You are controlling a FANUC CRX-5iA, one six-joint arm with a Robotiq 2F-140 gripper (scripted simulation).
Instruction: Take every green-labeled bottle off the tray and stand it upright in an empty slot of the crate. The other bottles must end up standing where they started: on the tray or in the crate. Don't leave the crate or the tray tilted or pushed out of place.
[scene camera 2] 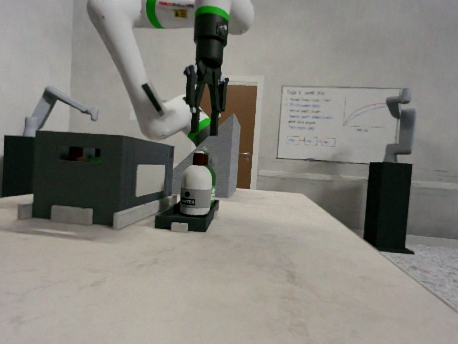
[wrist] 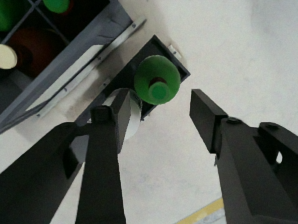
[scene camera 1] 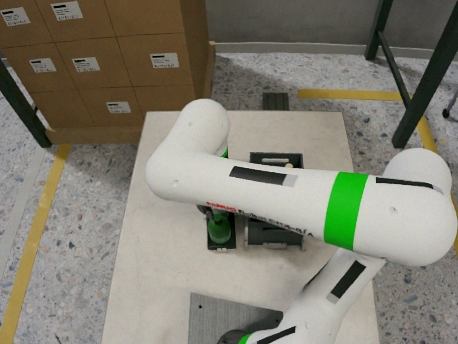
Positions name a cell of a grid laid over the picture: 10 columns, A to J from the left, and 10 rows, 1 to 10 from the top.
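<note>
Dark crate (scene camera 2: C5) (scene camera 1: F7). Gripper (scene camera 2: E4) (wrist: F5). Green-labeled bottle (wrist: F4). White-labeled bottle (scene camera 2: E6).
</note>
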